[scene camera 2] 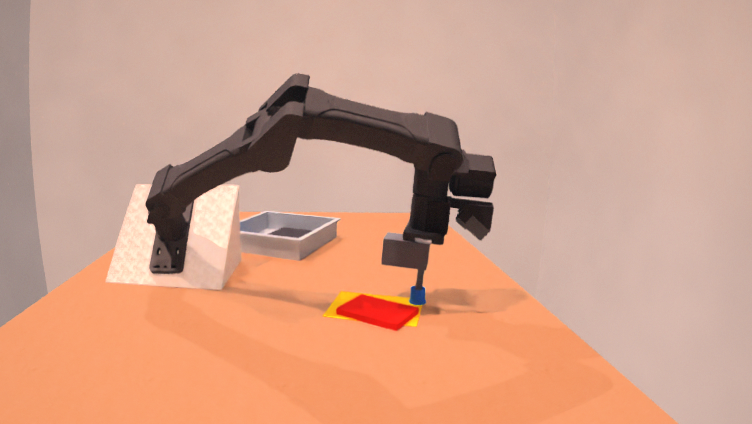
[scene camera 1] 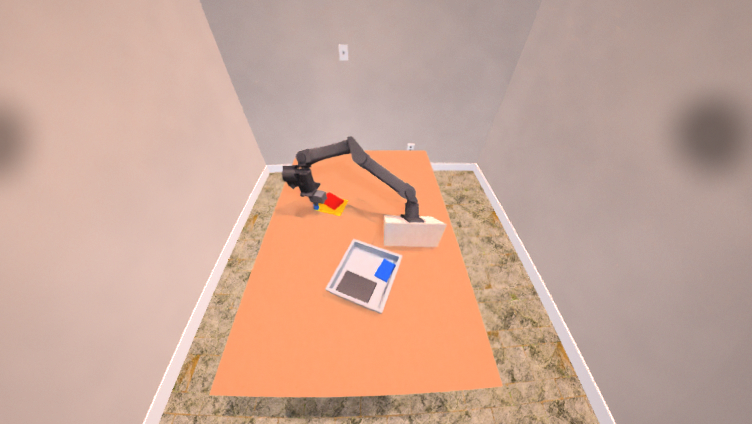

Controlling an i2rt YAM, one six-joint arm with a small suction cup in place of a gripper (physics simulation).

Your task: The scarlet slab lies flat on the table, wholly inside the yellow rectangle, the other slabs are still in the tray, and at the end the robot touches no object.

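Places are measured from the arm's base along level axes (x down, y left, z ahead), in metres.
Pixels of known places: hand at its tool point: (scene camera 2: 416, 306) (scene camera 1: 317, 209); arm's base at its link origin: (scene camera 2: 173, 230) (scene camera 1: 411, 219).
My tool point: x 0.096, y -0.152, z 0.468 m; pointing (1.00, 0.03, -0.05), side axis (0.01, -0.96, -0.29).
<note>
Ahead of a thing's pixels: the offset from my tool point to its top centre. "pt": to the spot under its first point. Level surfaces: height alone.
The scarlet slab @(dx -0.020, dy -0.048, dz -0.074 m) (scene camera 1: 332, 201) (scene camera 2: 377, 311) lies flat, mostly over the yellow rectangle @(pt dx -0.010, dy +0.025, dz -0.080 m) (scene camera 1: 331, 211) (scene camera 2: 332, 311). One corner juts past the rectangle's edge, the near edge in scene camera 2. My gripper, a blue suction cup (scene camera 1: 315, 206) (scene camera 2: 417, 296), is open and holds nothing. It is low beside the slab's end, near a corner of the rectangle; whether it touches the slab or the table I cannot tell. The blue slab @(dx -0.021, dy +0.361, dz -0.342 m) (scene camera 1: 384, 270) and the dark slab @(dx -0.023, dy +0.431, dz -0.225 m) (scene camera 1: 356, 286) (scene camera 2: 292, 231) lie apart in the grey tray @(dx -0.059, dy +0.387, dz -0.263 m) (scene camera 1: 341, 265) (scene camera 2: 318, 239).
The arm's white wedge-shaped base block (scene camera 1: 412, 233) (scene camera 2: 213, 263) stands on the orange table @(dx -0.009 m) (scene camera 1: 358, 358) (scene camera 2: 263, 368), between the rectangle and the tray's far end in scene camera 1. The arm reaches over the table from this block.
</note>
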